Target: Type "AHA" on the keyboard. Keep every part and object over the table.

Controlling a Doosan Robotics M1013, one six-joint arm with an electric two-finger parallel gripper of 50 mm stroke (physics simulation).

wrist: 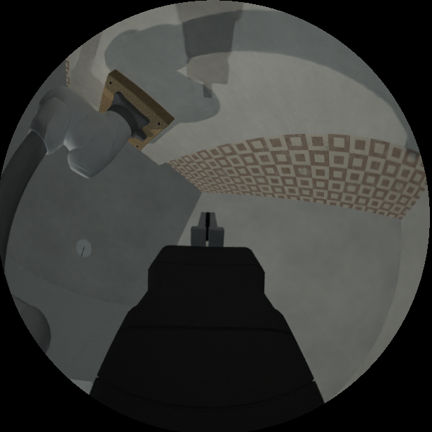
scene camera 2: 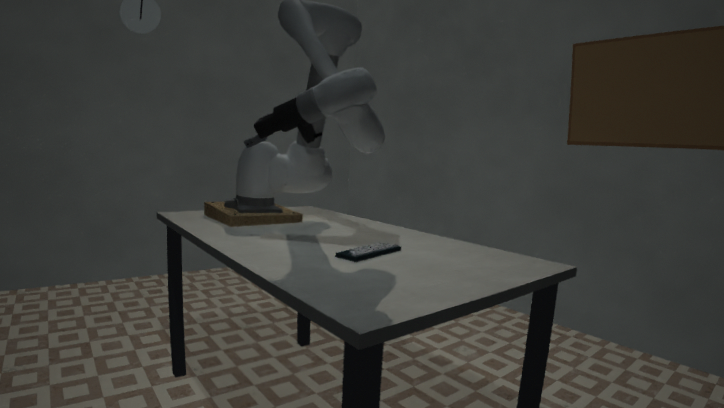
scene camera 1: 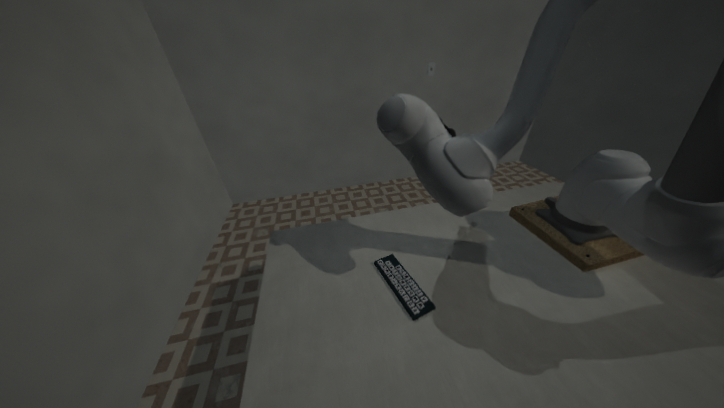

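Pixels of known places: gripper, fingertip midpoint: [scene camera 2: 246,144]; arm's base, origin of the base link: [scene camera 2: 254,208] [scene camera 1: 574,223].
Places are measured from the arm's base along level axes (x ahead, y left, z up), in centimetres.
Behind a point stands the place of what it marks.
A dark keyboard [scene camera 1: 404,287] {y 12.6, x 68.1, z -2.6 cm} [scene camera 2: 368,251] {y 7.3, x 71.6, z -2.7 cm} with light keys lies flat on the table [scene camera 1: 314,354] {y 25.2, x 94.0, z -4.3 cm} [scene camera 2: 471,263] {y 29.9, x 89.3, z -4.4 cm}. The lettering on its keys is too small to read. My gripper [scene camera 2: 248,142] {y -18.8, x 43.6, z 25.4 cm} [wrist: 207,220] is shut and empty. It is high above the table, tilted and pointing back toward the robot's base side, well away from the keyboard. In scene camera 1 the gripper is mostly hidden behind the arm's wrist. The keyboard does not show in the wrist view.
The robot's base stands on a wooden board [scene camera 1: 587,259] {y 14.5, x 10.5, z -1.0 cm} [scene camera 2: 253,219] {y -5.2, x 13.6, z -2.1 cm} [wrist: 162,117] at the table's far end. The arm's elbow and forearm rise above the table. Shadows of the arm fall across the table top. Walls stand beyond the table's edges.
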